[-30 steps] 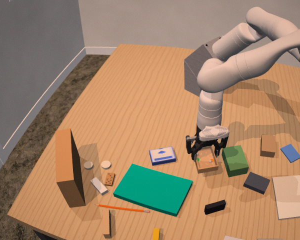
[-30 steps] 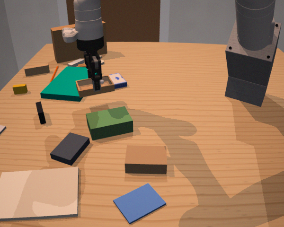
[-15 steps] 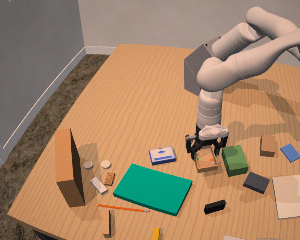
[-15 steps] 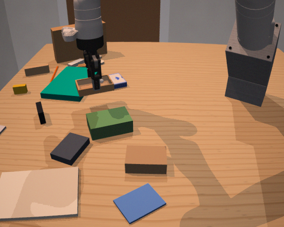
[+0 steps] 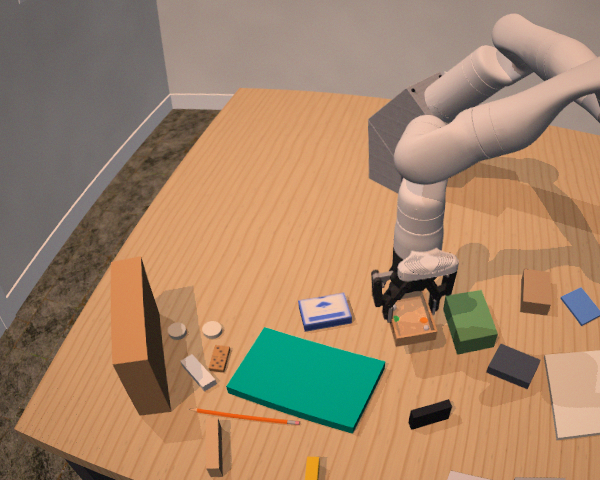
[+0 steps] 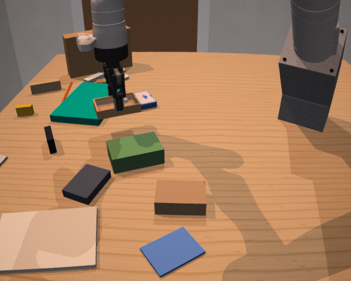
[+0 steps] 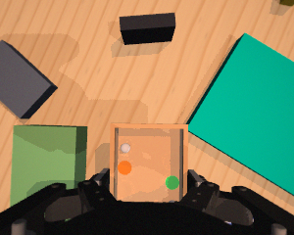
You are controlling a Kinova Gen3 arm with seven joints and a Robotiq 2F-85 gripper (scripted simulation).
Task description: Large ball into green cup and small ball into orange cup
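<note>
My gripper is now 2 cm above the wooden puzzle. Also, from my hand: green block (10 cm to the left, 8 cm behind, 7 cm below); then teal slab (15 cm ahead, 12 cm to the right, 8 cm below); then black block (14 cm ahead, 10 cm to the left, 7 cm below).
</note>
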